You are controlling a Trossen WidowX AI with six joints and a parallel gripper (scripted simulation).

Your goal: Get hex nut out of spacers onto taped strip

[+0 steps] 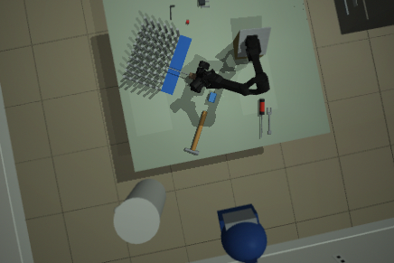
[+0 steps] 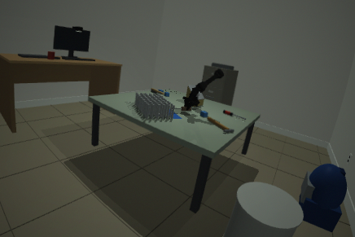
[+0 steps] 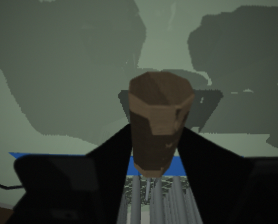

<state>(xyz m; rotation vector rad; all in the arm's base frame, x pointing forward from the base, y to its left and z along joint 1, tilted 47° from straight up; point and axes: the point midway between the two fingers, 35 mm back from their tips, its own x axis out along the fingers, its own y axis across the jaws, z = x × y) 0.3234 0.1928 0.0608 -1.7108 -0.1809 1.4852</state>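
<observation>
My gripper tip is 12 cm short of the blue taped strip, 9 cm to the left of it and 3 cm above it. The rest, counted from my gripper tip: small red piece: 37 cm to the right, 2 cm below, 2 cm ahead; then wrench: 46 cm behind, 32 cm to the left, 3 cm below.
</observation>
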